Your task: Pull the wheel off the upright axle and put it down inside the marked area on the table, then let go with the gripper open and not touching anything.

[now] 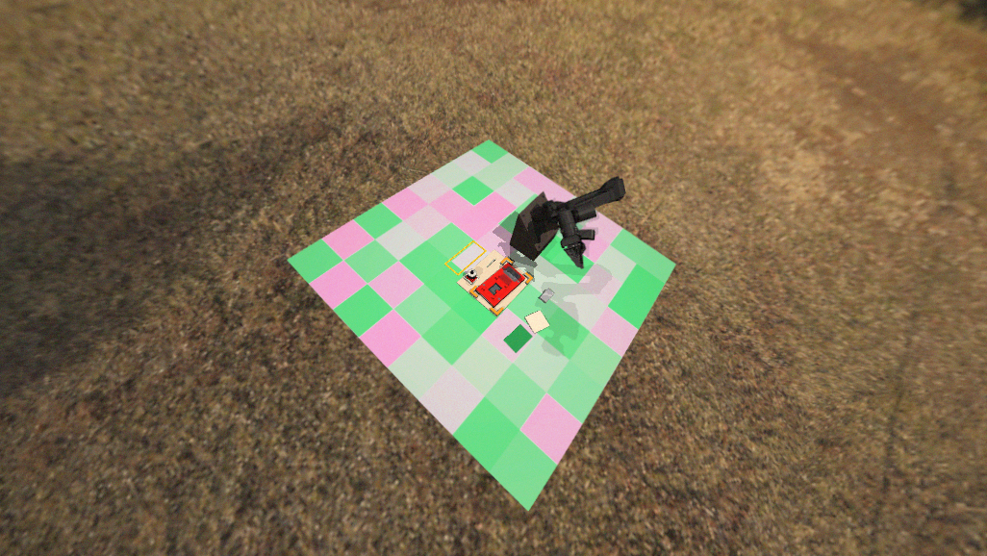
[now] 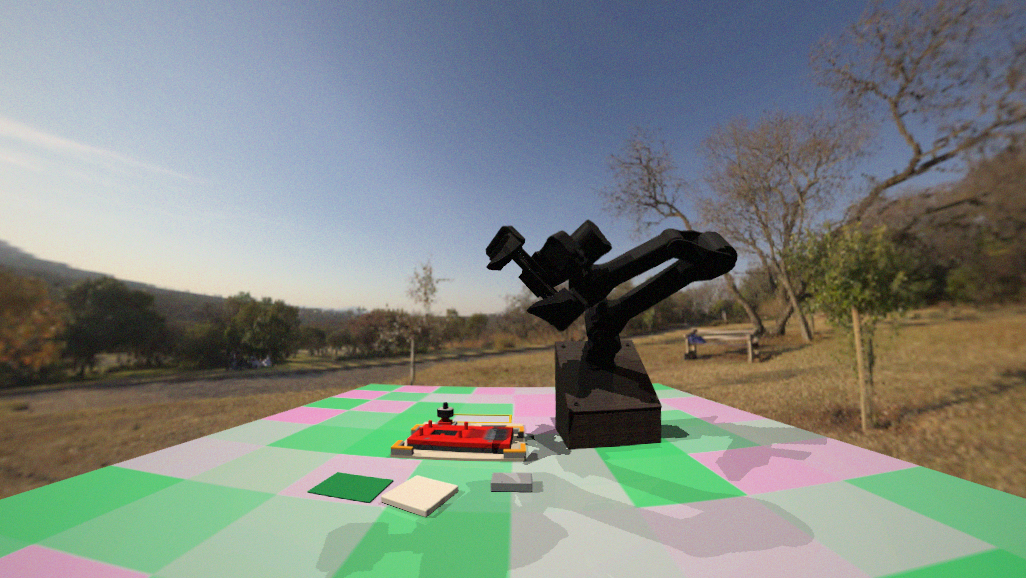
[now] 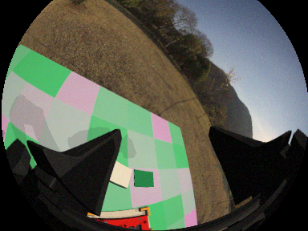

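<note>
The black wheel lies 360 mm to the right of my gripper tip, 250 mm below it and 130 mm ahead of it. The rest, counted from my gripper tip: cream tile (290 mm below, 120 mm ahead, 20 mm to the right); then grey tile (290 mm below, 50 mm to the right, 10 mm behind); then dark green tile (290 mm below, 230 mm ahead, 50 mm to the right).
</note>
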